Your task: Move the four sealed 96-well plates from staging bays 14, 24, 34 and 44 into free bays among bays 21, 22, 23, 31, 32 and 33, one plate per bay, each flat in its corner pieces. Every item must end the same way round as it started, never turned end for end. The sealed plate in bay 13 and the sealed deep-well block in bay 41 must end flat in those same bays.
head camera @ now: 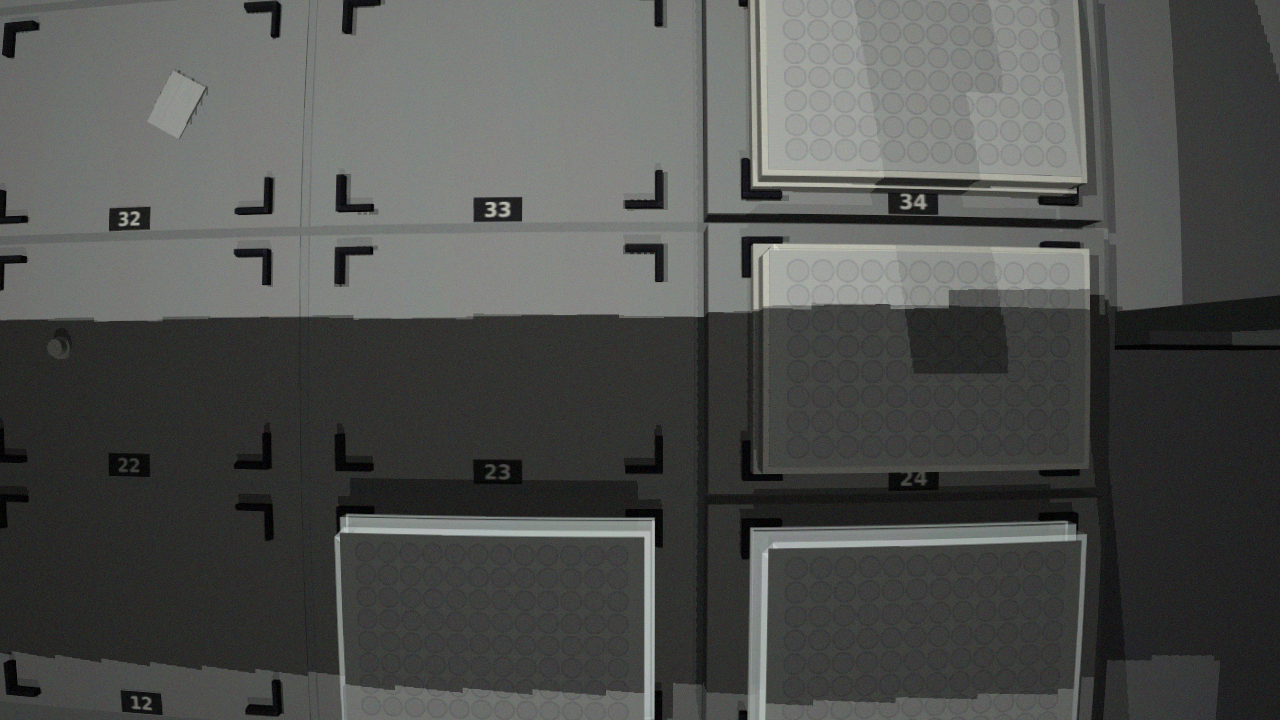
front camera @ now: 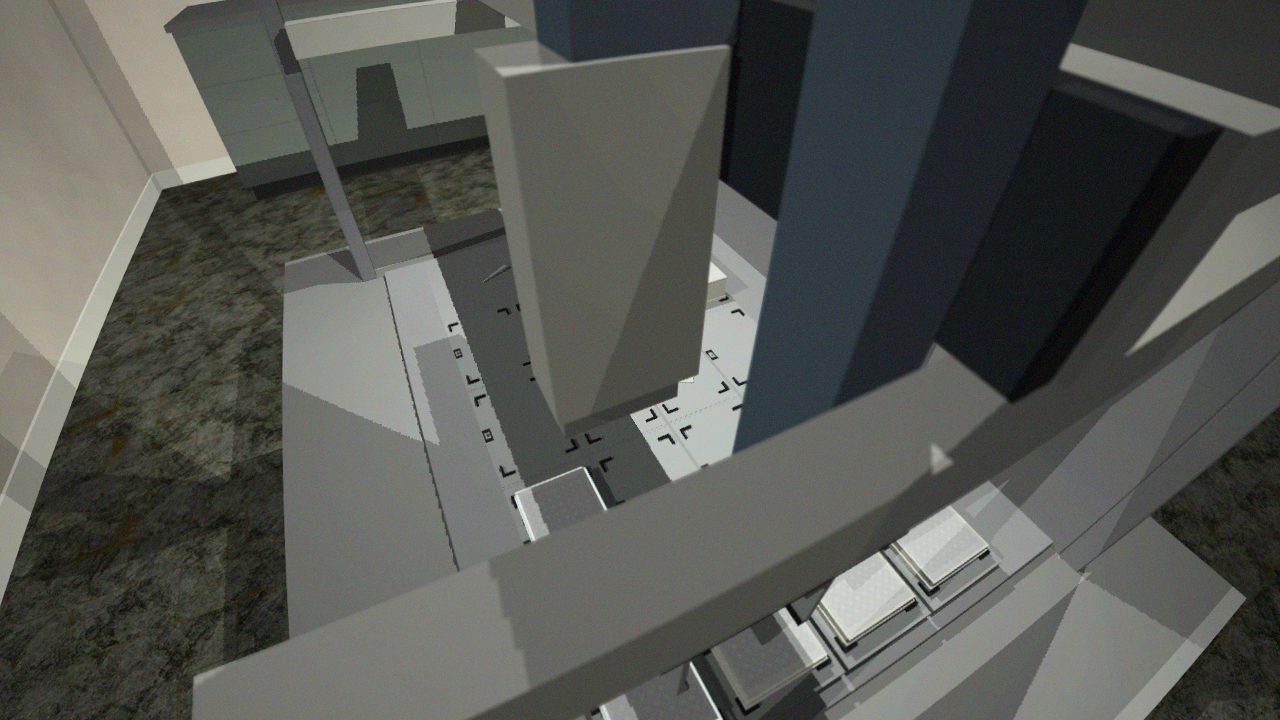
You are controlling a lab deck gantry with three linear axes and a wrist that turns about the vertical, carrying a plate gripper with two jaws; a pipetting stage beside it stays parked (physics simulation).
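Places are measured from the robot's base along level axes (x ahead, y left, z up), in metres.
Pixels of known places: gripper, fingertip midpoint: (head camera: 1176, 545); robot's base at its link origin: (front camera: 450, 326).
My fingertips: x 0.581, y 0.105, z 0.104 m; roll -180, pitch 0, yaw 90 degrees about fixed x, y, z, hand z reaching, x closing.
Ahead of a thing's pixels: the offset from my fingertips to its top centre. "spot": to the spot under its first point.
Sealed plates lie in staging bays 14 @[dx -0.025, dy -0.062, dz -0.076 m] (front camera: 662, 702) (head camera: 921, 626), 24 (front camera: 783, 671) (head camera: 921, 385), 34 (front camera: 863, 600) (head camera: 913, 98) and 44 @[dx -0.025, dy +0.259, dz -0.076 m] (front camera: 944, 541). The sealed plate in bay 13 @[spot: dx -0.215, dy -0.064, dz -0.090 m] (front camera: 559, 505) (head camera: 496, 617) lies flat. Part of the deep-well block @[dx -0.517, dy +0.259, dz -0.062 m] (front camera: 717, 284) shows behind the pale housing in the front view. My gripper (front camera: 741, 654) is open, its two jaws apart over the bay 24 area with no plate visible between them; the beam hides its body and its exact height is unclear. It does not show in the head view. Bays 23 and 33 hold no plate.
A thick beam (front camera: 626, 582) crosses the front view. The pale housing (front camera: 617, 241) stands beside the blue column (front camera: 850, 223). A small pale chip @[dx -0.332, dy +0.156, dz -0.103 m] (head camera: 177, 104) lies in bay 32, and a small round cap @[dx -0.385, dy +0.050, dz -0.100 m] (head camera: 58, 346) in bay 22. A thin pale piece @[dx -0.682, dy -0.008, dz -0.097 m] (front camera: 494, 273) lies farther back.
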